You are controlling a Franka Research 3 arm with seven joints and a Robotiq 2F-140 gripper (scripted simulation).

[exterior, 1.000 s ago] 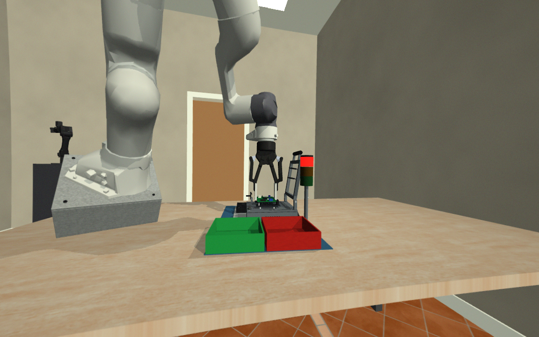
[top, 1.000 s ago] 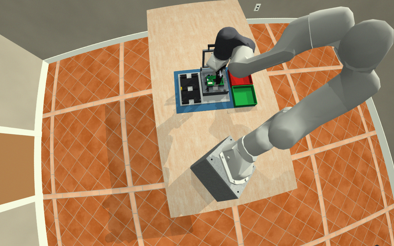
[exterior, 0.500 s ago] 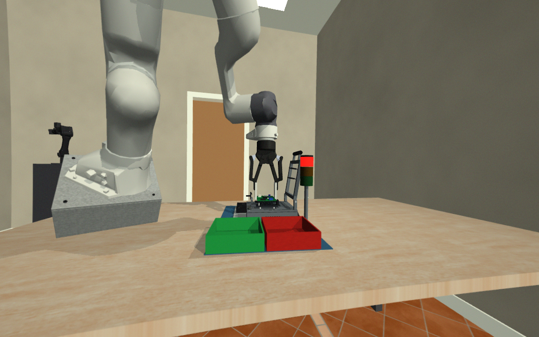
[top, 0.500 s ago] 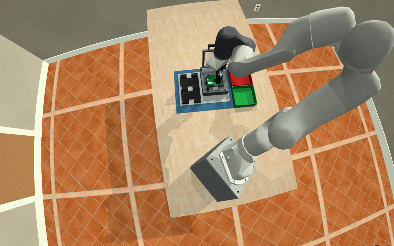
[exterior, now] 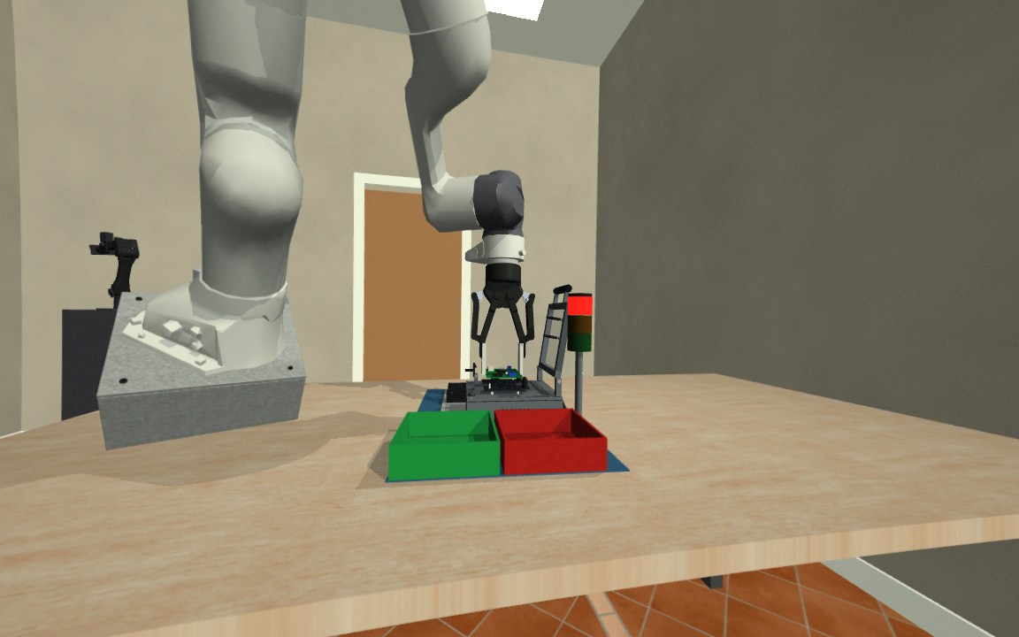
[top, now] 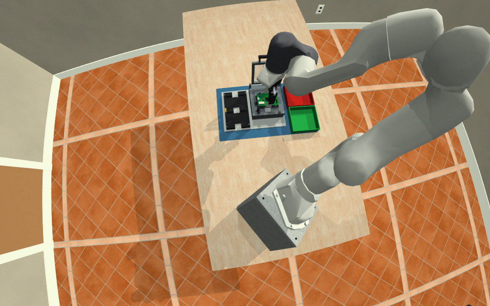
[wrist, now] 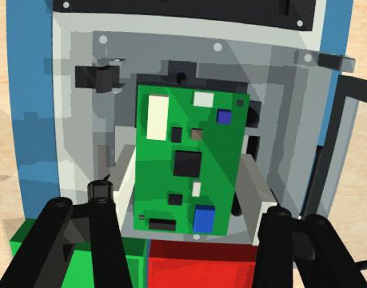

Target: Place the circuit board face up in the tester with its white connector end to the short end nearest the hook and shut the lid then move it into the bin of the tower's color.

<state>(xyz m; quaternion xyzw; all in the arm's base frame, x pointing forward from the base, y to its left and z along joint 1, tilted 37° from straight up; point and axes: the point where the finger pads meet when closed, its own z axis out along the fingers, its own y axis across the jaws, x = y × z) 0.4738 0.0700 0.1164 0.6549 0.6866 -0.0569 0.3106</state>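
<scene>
Now: hand 50 mm above the tester plate, 10 mm to the right of it and 10 mm short of it. From my hand the other things lie so: latch hook (60 mm to the left, 60 mm behind, 30 mm below); green circuit board (20 mm below); tester lid (110 mm ahead, 70 mm above, 10 mm to the right).
</scene>
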